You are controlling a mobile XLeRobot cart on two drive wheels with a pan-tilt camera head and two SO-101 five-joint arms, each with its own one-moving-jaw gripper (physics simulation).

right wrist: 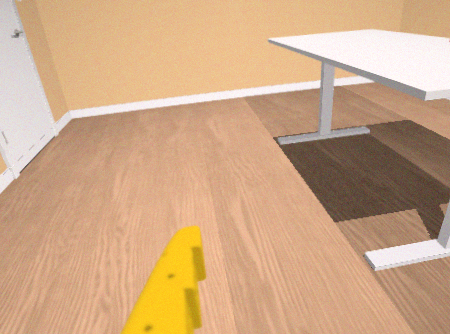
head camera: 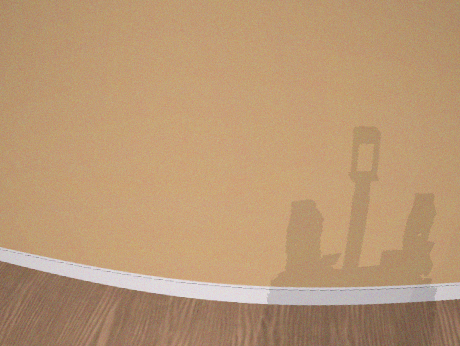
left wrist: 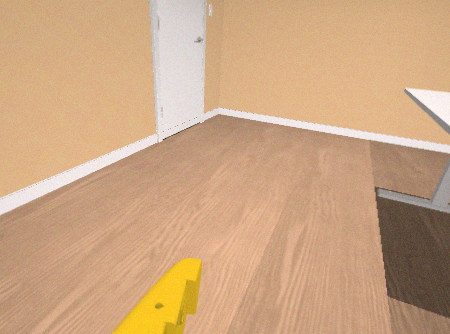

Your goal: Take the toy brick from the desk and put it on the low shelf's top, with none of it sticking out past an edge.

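The white desk stands to the right in both wrist views; its corner shows in the left one and much of its top in the right one. A tiny reddish speck at the right picture edge by the desk top is too small to tell as the toy brick. The low shelf does not show in these views. My left gripper is open and empty, with one yellow notched jaw in view above the floor. My right gripper is open and empty, also with one jaw in view, left of the desk.
The desk's grey legs stand on long feet. A white door is at the left. In the head view, a tan wall with a white baseboard fills most of the picture, with the robot's shadow on it.
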